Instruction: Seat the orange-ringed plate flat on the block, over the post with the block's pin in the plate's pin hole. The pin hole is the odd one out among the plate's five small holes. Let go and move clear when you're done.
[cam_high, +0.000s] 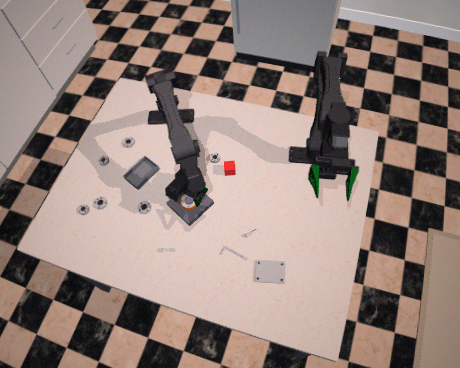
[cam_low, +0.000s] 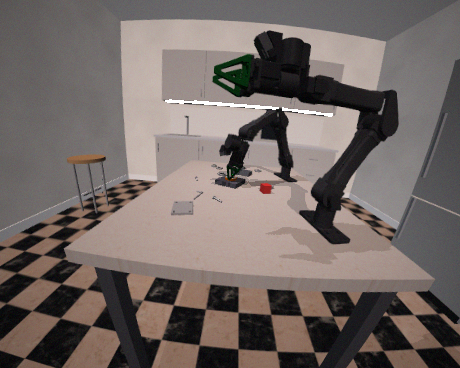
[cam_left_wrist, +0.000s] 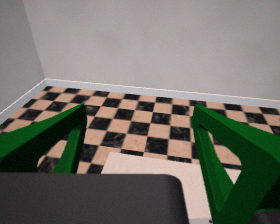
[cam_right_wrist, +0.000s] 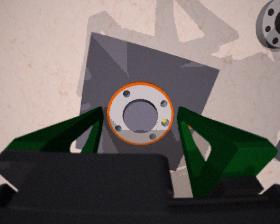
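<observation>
My right gripper is now 3 cm to the left of the dark grey block, 2 cm above it and 1 cm past it. The rest, counted from my right hand: grey tray (24 cm to the right, 6 cm behind, 3 cm below); light grey plate (36 cm to the left, 14 cm ahead, 4 cm below); red cube (18 cm behind, 9 cm to the left, 2 cm below).
</observation>
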